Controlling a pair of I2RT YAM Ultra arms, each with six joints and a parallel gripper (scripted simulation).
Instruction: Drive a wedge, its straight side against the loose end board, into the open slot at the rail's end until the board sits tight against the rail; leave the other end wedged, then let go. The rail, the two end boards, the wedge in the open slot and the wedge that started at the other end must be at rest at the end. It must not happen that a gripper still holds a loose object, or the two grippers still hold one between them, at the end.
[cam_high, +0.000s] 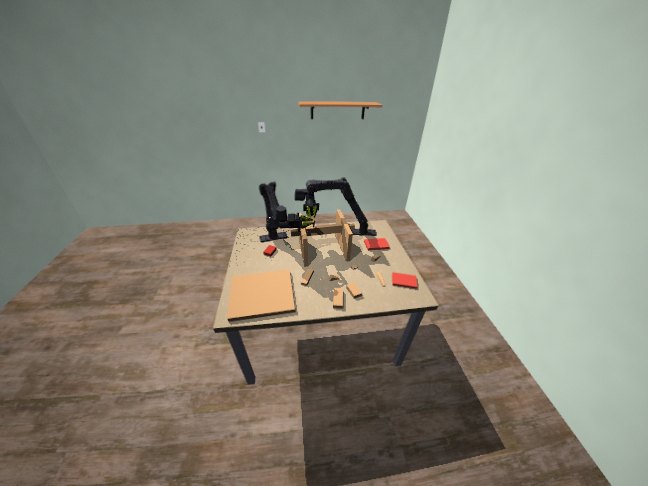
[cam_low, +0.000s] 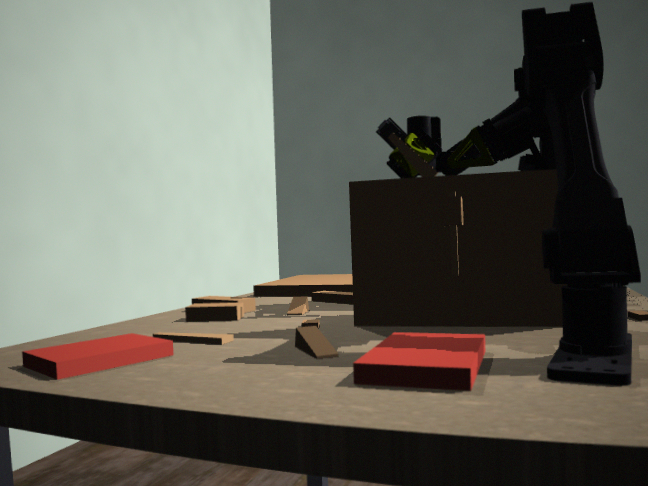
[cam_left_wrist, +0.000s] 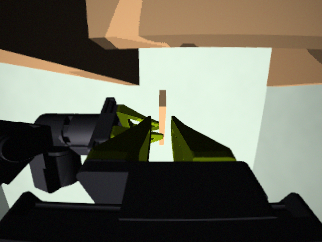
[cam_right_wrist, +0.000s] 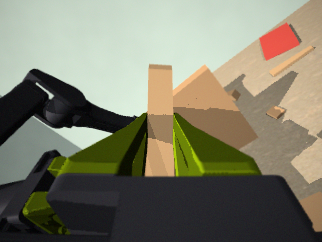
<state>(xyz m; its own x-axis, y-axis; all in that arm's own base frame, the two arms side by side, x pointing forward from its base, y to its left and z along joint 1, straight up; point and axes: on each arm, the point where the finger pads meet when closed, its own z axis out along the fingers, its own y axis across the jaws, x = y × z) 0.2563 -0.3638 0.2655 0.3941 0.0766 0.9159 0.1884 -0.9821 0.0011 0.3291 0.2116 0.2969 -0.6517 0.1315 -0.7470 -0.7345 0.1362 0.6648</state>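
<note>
The rail is 1 cm behind my left hand, 7 cm to the left of it and 10 cm below it. From my left hand the other things lie so: flat board: 36 cm ahead, 32 cm to the right, 25 cm below.
</note>
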